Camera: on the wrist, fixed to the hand. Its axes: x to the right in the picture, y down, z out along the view.
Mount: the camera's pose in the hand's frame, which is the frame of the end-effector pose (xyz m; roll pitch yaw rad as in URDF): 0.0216 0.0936 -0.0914 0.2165 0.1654 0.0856
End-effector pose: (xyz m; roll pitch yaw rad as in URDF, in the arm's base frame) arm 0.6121 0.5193 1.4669 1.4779 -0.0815 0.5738
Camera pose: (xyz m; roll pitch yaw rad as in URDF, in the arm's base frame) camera 0.5703 0.6110 1.5531 1.6672 -0.1490 0.7484
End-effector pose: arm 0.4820 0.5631 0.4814 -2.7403 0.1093 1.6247
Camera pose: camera 0.6023 0.5963 0.5263 -2.5379 -0.0107 1.4823
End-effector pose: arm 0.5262 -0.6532 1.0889 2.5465 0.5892 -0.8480
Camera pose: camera 0.5655 -0.7375 1.1834 2.7676 0.4044 -0.8236
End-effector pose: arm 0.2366 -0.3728 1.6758 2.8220 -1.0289 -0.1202
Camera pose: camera 0.1416 -0.4219 1.7542 3.1044 -1.2117 -0.2009
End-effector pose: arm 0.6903 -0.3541 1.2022 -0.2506 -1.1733 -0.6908
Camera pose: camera 0.8195 -0.3727 1.1789 -0.1073 -0.9905 -0.6162
